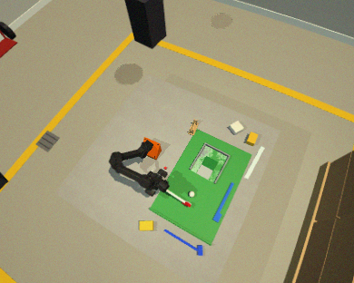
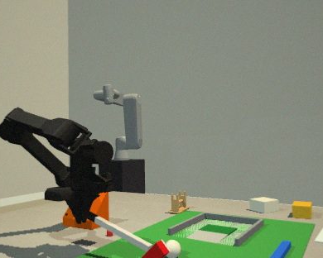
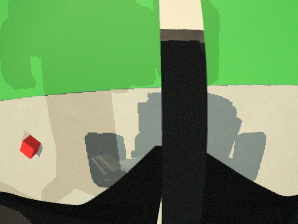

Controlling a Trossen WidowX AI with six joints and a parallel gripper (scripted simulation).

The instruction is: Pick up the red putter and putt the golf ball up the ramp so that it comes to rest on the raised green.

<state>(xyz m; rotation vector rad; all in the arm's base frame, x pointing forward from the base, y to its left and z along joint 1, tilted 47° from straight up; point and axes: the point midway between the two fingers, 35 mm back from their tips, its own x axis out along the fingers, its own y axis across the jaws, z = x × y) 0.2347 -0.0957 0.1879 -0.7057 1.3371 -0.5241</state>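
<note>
Now: gripper tip 150 mm to the right of the small red cube, 70 mm above it and 50 mm past it. Round my gripper tip: red putter 120 mm ahead, 10 mm to the left, 10 mm below; green mat 240 mm ahead, 220 mm to the left, 70 mm below; white golf ball 220 mm ahead, 90 mm to the left, 50 mm below.
</note>
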